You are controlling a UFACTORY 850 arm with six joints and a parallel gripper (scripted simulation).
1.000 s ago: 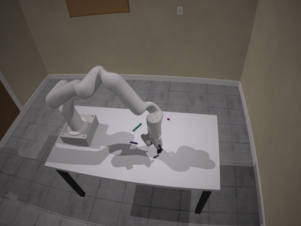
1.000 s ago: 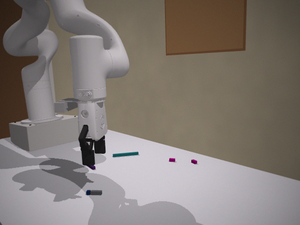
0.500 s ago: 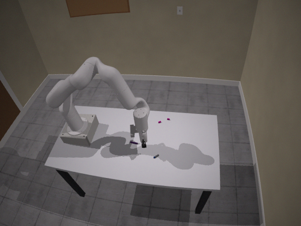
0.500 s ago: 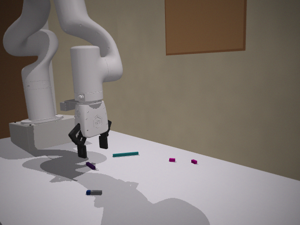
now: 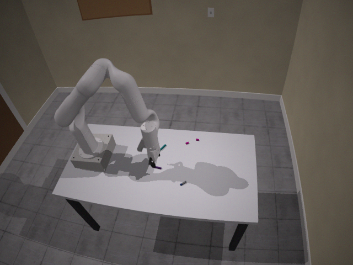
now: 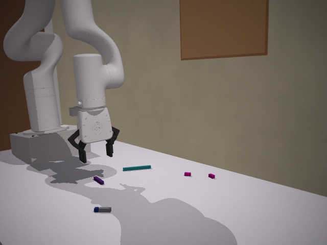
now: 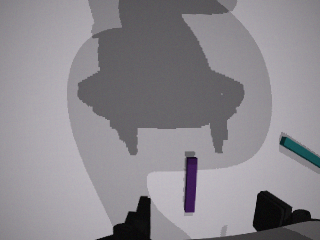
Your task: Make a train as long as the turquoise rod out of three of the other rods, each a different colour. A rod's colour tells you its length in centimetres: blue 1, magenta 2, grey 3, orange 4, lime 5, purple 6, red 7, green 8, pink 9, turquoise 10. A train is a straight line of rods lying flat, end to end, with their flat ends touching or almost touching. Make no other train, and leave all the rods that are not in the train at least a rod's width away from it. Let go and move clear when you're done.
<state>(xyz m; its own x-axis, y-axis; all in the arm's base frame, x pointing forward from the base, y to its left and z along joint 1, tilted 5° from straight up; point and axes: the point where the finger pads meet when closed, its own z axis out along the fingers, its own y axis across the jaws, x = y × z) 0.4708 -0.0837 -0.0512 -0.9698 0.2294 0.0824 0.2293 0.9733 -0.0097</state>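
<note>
The purple rod is 8 cm below my hand. Also, from my hand: blue rod (17 cm ahead, 13 cm to the right, 8 cm below); turquoise rod (1 cm ahead, 16 cm to the left, 8 cm below); grey rod (18 cm ahead, 12 cm to the right, 8 cm below).
</note>
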